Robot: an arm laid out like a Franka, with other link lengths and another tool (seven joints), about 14 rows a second.
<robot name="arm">
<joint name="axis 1" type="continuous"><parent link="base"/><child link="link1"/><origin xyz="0.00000 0.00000 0.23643" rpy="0.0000 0.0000 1.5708"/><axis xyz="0 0 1"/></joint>
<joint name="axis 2" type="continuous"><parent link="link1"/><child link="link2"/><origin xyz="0.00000 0.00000 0.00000" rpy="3.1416 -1.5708 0.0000"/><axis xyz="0 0 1"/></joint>
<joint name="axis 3" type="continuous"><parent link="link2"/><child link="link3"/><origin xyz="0.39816 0.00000 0.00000" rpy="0.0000 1.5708 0.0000"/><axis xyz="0 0 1"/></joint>
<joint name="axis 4" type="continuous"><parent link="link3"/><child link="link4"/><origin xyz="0.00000 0.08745 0.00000" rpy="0.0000 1.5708 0.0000"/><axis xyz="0 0 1"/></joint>
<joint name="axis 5" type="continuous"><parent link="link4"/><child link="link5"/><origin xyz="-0.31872 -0.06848 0.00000" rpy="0.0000 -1.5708 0.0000"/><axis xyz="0 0 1"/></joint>
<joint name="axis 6" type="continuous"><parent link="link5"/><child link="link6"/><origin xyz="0.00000 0.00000 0.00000" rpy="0.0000 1.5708 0.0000"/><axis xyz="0 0 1"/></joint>
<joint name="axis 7" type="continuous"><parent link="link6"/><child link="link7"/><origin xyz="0.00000 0.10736 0.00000" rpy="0.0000 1.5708 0.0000"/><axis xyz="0 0 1"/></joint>
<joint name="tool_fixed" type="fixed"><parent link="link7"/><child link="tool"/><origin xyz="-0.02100 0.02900 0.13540" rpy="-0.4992 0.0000 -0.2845"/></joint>
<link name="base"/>
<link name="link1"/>
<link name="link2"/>
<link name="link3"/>
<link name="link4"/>
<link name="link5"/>
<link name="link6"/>
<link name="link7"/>
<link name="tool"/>
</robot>
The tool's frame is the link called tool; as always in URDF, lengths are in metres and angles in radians. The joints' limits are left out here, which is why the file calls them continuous.
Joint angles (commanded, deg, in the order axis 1, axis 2, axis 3, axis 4, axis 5, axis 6, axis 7), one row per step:
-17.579, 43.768, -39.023, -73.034, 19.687, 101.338, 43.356
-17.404, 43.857, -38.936, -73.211, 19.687, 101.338, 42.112
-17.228, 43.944, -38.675, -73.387, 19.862, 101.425, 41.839
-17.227, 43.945, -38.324, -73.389, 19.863, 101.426, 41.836
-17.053, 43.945, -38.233, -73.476, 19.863, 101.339, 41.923
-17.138, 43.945, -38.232, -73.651, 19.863, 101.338, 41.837
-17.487, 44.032, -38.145, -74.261, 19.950, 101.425, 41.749
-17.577, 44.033, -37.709, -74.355, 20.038, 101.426, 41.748
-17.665, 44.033, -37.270, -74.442, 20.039, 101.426, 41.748
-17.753, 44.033, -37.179, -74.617, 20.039, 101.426, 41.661
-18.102, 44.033, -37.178, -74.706, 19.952, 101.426, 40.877
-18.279, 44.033, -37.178, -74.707, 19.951, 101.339, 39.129
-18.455, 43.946, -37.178, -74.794, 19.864, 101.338, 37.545
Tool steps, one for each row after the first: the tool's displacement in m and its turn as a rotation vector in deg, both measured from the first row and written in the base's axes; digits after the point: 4 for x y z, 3 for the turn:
0.0019, 0.0016, -0.0026, 0.411, 0.147, 1.387
0.0049, 0.0047, -0.0058, 0.793, 0.085, 1.900
0.0071, 0.0067, -0.0072, 1.026, 0.011, 2.157
0.0086, 0.0091, -0.0083, 1.200, 0.098, 2.262
0.0070, 0.0084, -0.0095, 1.333, 0.201, 2.186
0.0020, 0.0060, -0.0147, 1.816, 0.505, 1.704
0.0036, 0.0079, -0.0171, 2.211, 0.400, 1.862
0.0051, 0.0098, -0.0194, 2.558, 0.359, 2.054
0.0041, 0.0096, -0.0209, 2.750, 0.441, 2.043
0.0008, 0.0061, -0.0215, 2.901, 0.523, 2.456
-0.0001, 0.0040, -0.0218, 3.273, 0.495, 3.989
-0.0015, 0.0018, -0.0215, 3.533, 0.464, 5.365

